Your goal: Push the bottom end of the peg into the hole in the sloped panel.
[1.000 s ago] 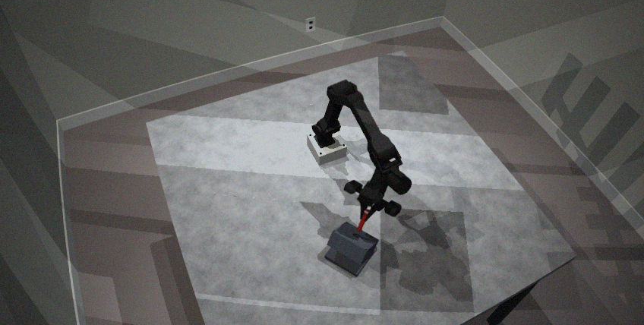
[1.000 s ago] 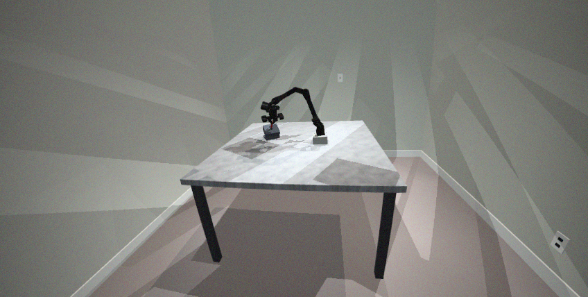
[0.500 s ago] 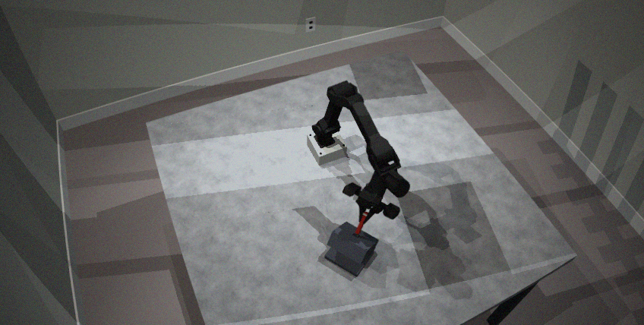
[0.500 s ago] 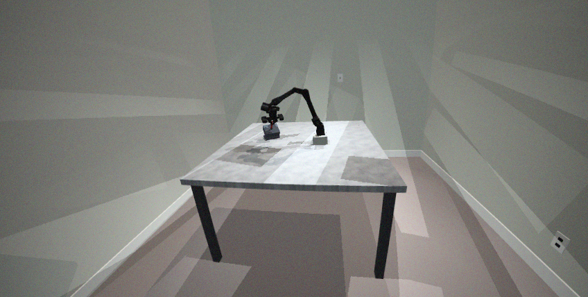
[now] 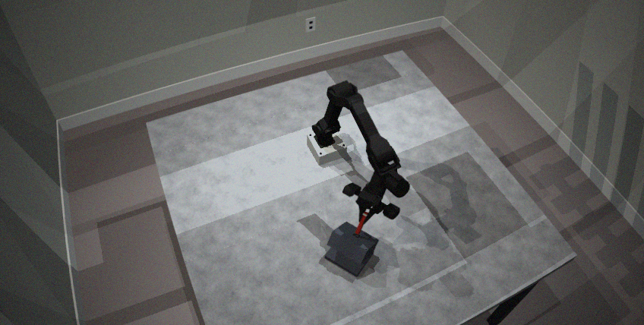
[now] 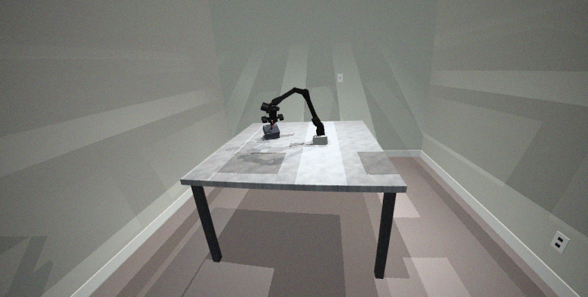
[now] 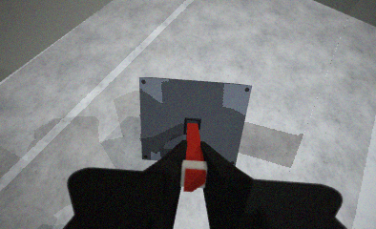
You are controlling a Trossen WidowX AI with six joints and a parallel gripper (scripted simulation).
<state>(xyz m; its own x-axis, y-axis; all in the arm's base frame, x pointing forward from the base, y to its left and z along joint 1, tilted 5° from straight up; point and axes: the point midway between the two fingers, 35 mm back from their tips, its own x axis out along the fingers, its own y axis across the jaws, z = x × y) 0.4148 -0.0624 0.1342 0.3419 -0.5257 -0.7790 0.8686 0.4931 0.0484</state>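
My gripper tip is now 6 cm above the sloped grey panel, 4 cm to the left of it and 2 cm short of it. From my gripper tip the other things lie so: red peg: 1 cm to the left, 1 cm above; flat dark foot: 13 cm below, 5 cm to the right, 3 cm ahead.
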